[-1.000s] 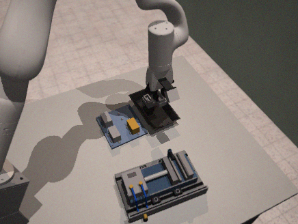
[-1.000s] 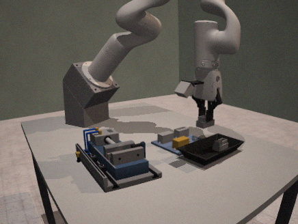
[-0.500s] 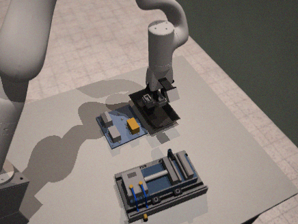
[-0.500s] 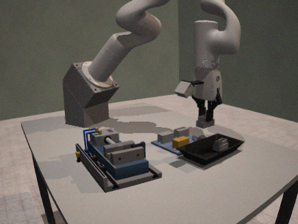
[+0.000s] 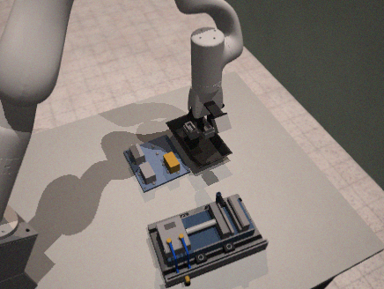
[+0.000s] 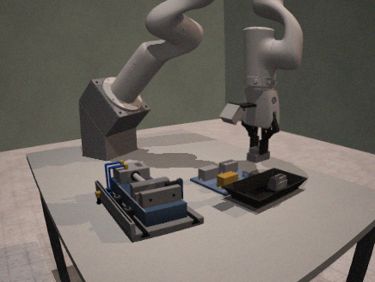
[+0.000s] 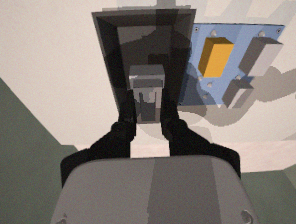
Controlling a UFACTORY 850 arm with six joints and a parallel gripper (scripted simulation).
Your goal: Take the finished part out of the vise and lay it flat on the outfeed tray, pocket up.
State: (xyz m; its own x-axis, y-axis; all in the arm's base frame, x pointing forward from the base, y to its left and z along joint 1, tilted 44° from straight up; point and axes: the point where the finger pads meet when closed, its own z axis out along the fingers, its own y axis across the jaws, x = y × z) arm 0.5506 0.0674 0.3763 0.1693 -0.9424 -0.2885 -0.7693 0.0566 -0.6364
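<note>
Now: the orange block 14 cm below my hand, 12 cm behind it and 2 cm to the right of it. Also, from my hand: blue plate 17 cm behind, 16 cm below, 2 cm to the left; then blue vise 30 cm to the right, 12 cm below, 9 cm behind.
</note>
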